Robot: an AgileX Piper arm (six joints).
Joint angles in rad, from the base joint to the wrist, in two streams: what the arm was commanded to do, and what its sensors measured. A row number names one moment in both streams.
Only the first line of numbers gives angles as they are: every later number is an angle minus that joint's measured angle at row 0.
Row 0, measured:
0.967 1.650 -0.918 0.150 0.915 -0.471
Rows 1 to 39, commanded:
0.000 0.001 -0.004 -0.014 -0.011 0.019
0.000 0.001 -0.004 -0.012 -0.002 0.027
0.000 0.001 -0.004 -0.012 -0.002 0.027
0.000 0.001 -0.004 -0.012 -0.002 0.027
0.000 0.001 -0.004 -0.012 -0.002 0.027
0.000 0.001 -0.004 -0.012 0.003 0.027
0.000 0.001 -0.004 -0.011 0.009 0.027
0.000 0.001 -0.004 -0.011 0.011 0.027
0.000 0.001 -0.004 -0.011 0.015 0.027
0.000 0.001 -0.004 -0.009 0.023 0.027
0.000 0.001 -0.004 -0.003 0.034 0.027
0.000 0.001 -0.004 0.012 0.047 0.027
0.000 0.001 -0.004 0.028 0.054 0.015
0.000 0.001 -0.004 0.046 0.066 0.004
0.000 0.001 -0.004 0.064 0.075 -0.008
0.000 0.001 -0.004 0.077 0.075 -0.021
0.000 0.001 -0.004 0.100 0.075 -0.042
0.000 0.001 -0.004 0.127 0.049 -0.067
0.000 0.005 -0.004 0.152 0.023 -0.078
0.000 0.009 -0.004 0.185 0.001 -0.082
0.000 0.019 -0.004 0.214 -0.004 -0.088
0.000 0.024 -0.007 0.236 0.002 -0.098
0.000 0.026 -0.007 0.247 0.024 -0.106
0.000 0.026 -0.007 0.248 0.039 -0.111
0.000 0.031 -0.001 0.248 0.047 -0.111
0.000 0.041 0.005 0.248 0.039 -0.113
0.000 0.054 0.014 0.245 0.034 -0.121
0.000 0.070 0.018 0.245 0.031 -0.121
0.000 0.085 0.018 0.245 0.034 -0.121
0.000 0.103 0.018 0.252 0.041 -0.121
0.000 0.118 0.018 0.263 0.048 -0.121
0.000 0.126 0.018 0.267 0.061 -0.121
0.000 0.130 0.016 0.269 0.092 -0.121
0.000 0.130 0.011 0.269 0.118 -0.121
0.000 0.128 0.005 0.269 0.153 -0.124
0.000 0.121 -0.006 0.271 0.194 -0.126
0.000 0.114 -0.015 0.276 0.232 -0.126
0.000 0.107 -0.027 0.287 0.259 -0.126
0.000 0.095 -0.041 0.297 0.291 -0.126
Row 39, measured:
0.000 0.129 0.000 0.264 0.161 -0.115
